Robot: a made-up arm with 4 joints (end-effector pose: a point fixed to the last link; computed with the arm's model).
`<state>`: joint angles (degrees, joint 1 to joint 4).
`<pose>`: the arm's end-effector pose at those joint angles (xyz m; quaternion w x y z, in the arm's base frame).
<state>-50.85 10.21 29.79 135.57</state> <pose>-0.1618 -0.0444 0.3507 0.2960 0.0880 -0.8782 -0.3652</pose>
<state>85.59 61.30 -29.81 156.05</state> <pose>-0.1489 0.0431 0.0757 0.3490 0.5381 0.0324 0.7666</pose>
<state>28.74 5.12 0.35 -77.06</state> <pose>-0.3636 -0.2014 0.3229 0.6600 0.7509 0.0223 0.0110</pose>
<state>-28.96 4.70 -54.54 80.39</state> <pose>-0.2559 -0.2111 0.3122 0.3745 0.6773 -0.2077 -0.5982</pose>
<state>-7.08 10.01 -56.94 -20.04</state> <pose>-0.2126 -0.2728 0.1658 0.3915 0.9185 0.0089 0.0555</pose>
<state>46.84 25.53 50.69 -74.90</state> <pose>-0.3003 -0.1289 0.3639 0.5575 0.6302 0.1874 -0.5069</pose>
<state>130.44 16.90 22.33 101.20</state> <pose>-0.1119 0.1190 0.3595 0.4970 0.4901 0.1751 0.6944</pose>
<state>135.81 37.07 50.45 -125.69</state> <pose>-0.2610 0.0880 0.1582 0.0436 0.9557 -0.1956 -0.2156</pose>
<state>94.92 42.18 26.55 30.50</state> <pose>-0.2530 0.1079 0.3185 0.0383 0.1337 -0.2504 -0.9581</pose>
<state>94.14 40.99 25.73 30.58</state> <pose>-0.2575 0.1116 0.3211 0.0387 0.1364 -0.2643 -0.9540</pose>
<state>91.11 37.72 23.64 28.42</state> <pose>-0.2764 0.1191 0.3273 0.0551 0.1645 -0.3003 -0.9379</pose>
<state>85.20 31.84 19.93 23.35</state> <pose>-0.3143 0.1281 0.3344 0.0968 0.2282 -0.3596 -0.8996</pose>
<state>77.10 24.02 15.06 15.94</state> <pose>-0.3670 0.1292 0.3362 0.1659 0.3217 -0.4249 -0.8297</pose>
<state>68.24 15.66 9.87 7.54</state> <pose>-0.4218 0.1132 0.3304 0.2509 0.4246 -0.4735 -0.7298</pose>
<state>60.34 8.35 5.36 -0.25</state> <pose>-0.4640 0.0827 0.3217 0.3302 0.5118 -0.4945 -0.6201</pose>
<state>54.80 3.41 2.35 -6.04</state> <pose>-0.4873 0.0521 0.3156 0.3861 0.5677 -0.4949 -0.5326</pose>
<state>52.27 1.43 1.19 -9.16</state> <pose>-0.4953 0.0349 0.3136 0.4133 0.5921 -0.4880 -0.4904</pose>
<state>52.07 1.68 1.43 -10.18</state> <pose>-0.4950 0.0312 0.3141 0.4195 0.5958 -0.4811 -0.4874</pose>
